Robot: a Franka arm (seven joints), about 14 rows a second.
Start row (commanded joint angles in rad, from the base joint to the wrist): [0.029, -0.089, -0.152, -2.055, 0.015, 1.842, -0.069]
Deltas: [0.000, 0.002, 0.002, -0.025, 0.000, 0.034, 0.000]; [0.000, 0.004, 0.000, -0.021, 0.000, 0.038, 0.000]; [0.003, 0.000, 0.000, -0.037, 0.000, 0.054, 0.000]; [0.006, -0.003, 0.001, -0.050, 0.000, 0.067, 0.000]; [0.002, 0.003, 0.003, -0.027, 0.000, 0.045, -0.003]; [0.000, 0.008, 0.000, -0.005, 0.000, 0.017, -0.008]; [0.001, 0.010, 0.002, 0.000, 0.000, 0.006, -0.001]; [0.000, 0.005, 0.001, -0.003, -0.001, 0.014, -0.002]
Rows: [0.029, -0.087, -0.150, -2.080, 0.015, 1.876, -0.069]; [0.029, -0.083, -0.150, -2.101, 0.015, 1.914, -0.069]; [0.032, -0.083, -0.150, -2.138, 0.015, 1.968, -0.069]; [0.038, -0.086, -0.149, -2.188, 0.015, 2.035, -0.069]; [0.040, -0.083, -0.146, -2.215, 0.015, 2.080, -0.072]; [0.040, -0.075, -0.146, -2.220, 0.015, 2.097, -0.080]; [0.041, -0.065, -0.144, -2.220, 0.015, 2.103, -0.081]; [0.041, -0.060, -0.143, -2.223, 0.014, 2.117, -0.083]
